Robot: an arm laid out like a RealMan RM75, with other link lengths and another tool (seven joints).
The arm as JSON. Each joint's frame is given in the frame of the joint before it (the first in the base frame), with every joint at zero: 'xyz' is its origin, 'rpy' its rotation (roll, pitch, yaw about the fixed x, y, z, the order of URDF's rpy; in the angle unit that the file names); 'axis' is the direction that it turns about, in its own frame. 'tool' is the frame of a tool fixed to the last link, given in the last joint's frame.
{
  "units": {
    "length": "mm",
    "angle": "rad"
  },
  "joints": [
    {
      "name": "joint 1",
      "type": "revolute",
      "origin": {
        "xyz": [
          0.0,
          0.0,
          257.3
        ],
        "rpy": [
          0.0,
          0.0,
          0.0
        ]
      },
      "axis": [
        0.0,
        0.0,
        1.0
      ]
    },
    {
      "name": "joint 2",
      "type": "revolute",
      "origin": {
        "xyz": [
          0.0,
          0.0,
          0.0
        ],
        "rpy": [
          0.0,
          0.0,
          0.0
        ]
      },
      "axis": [
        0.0,
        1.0,
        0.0
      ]
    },
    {
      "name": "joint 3",
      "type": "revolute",
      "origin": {
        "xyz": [
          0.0,
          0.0,
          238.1
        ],
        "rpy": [
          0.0,
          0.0,
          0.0
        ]
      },
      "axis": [
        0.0,
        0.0,
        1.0
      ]
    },
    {
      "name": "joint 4",
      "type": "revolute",
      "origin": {
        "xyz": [
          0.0,
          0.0,
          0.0
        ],
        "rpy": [
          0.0,
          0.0,
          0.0
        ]
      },
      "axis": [
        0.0,
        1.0,
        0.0
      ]
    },
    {
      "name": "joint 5",
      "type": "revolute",
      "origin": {
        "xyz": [
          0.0,
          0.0,
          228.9
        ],
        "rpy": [
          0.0,
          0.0,
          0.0
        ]
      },
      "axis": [
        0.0,
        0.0,
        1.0
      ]
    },
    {
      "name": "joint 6",
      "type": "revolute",
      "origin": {
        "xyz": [
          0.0,
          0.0,
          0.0
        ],
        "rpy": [
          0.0,
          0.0,
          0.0
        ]
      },
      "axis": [
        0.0,
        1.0,
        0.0
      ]
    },
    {
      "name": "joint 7",
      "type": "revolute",
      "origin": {
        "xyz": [
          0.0,
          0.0,
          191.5
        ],
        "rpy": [
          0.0,
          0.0,
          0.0
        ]
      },
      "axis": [
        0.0,
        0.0,
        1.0
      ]
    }
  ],
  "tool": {
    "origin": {
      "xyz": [
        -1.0,
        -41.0,
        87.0
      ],
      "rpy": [
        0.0,
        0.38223,
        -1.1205
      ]
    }
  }
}
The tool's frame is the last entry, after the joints.
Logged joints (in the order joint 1, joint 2, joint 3, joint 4, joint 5, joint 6, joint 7), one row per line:
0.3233, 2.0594, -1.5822, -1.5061, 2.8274, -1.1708, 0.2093
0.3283, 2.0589, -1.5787, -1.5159, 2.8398, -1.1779, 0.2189
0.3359, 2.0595, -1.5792, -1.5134, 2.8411, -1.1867, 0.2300
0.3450, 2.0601, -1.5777, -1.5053, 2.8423, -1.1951, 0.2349
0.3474, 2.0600, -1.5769, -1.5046, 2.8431, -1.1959, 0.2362
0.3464, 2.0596, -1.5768, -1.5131, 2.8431, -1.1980, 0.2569
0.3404, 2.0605, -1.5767, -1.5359, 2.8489, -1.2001, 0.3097
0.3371, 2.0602, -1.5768, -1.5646, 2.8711, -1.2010, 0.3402
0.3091, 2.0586, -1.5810, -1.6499, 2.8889, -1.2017, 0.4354
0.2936, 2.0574, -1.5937, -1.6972, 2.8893, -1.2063, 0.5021
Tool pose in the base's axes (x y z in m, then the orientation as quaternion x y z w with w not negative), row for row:
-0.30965, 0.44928, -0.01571, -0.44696, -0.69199, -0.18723, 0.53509
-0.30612, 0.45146, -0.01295, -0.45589, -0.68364, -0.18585, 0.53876
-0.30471, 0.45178, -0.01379, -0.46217, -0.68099, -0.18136, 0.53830
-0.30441, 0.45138, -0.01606, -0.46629, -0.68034, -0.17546, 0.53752
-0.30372, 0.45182, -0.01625, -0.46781, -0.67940, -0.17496, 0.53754
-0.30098, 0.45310, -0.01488, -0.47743, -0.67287, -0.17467, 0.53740
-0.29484, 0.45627, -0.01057, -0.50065, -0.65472, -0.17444, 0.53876
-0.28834, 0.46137, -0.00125, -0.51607, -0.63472, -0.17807, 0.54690
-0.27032, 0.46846, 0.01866, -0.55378, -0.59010, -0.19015, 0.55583
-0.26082, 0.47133, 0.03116, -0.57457, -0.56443, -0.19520, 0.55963
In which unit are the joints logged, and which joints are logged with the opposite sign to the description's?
The joints are logged in radians. Opposite sign: joint 1, joint 2.
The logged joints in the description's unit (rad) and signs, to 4 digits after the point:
-0.3233, -2.0594, -1.5822, -1.5061, 2.8274, -1.1708, 0.2093
-0.3283, -2.0589, -1.5787, -1.5159, 2.8398, -1.1779, 0.2189
-0.3359, -2.0595, -1.5792, -1.5134, 2.8411, -1.1867, 0.2300
-0.3450, -2.0601, -1.5777, -1.5053, 2.8423, -1.1951, 0.2349
-0.3474, -2.0600, -1.5769, -1.5046, 2.8431, -1.1959, 0.2362
-0.3464, -2.0596, -1.5768, -1.5131, 2.8431, -1.1980, 0.2569
-0.3404, -2.0605, -1.5767, -1.5359, 2.8489, -1.2001, 0.3097
-0.3371, -2.0602, -1.5768, -1.5646, 2.8711, -1.2010, 0.3402
-0.3091, -2.0586, -1.5810, -1.6499, 2.8889, -1.2017, 0.4354
-0.2936, -2.0574, -1.5937, -1.6972, 2.8893, -1.2063, 0.5021

